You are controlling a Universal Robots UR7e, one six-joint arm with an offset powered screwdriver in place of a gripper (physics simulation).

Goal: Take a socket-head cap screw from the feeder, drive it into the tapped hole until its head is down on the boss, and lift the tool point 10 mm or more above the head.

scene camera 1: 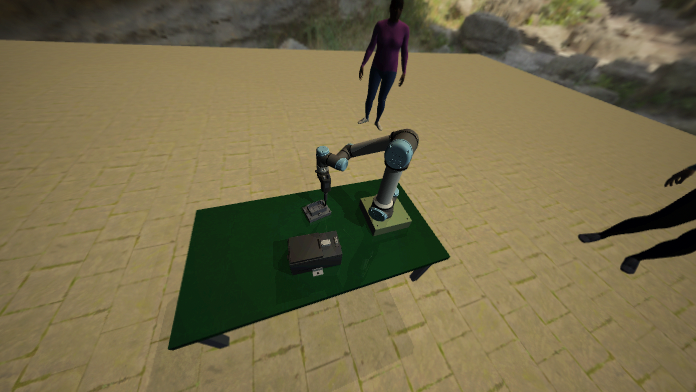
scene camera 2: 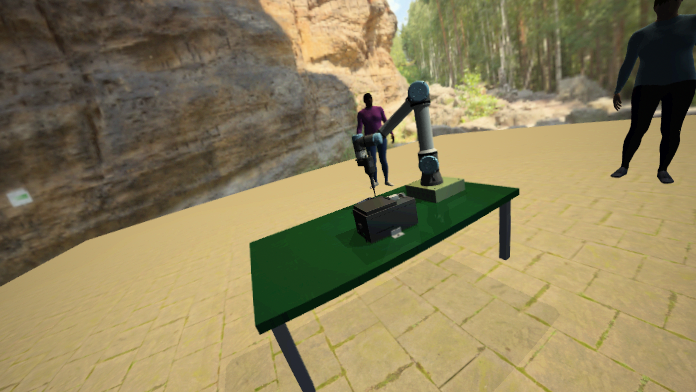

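Observation:
My screwdriver (scene camera 1: 326, 204) (scene camera 2: 374, 194) points straight down. In scene camera 1 its tip is at the right side of the grey fixture with the raised boss part (scene camera 1: 314, 212), at or very close above it. The gap between tip and part is too small to tell. In scene camera 2 the fixture is hidden behind the feeder. The black box-shaped feeder (scene camera 1: 306, 251) (scene camera 2: 384, 218) stands nearer the front of the table, with a pale pick-up spot on its top right. The screw, its head and the tapped hole are too small to make out, and so is whether the bit carries a screw.
The arm's pale green base block (scene camera 1: 392, 226) (scene camera 2: 440, 194) stands on the green table (scene camera 1: 225, 280) (scene camera 2: 300, 270), right of the fixture. A person in purple (scene camera 1: 388, 45) (scene camera 2: 371, 119) stands behind the table. Another person in dark trousers (scene camera 1: 665, 215) (scene camera 2: 660, 100) is at the right.

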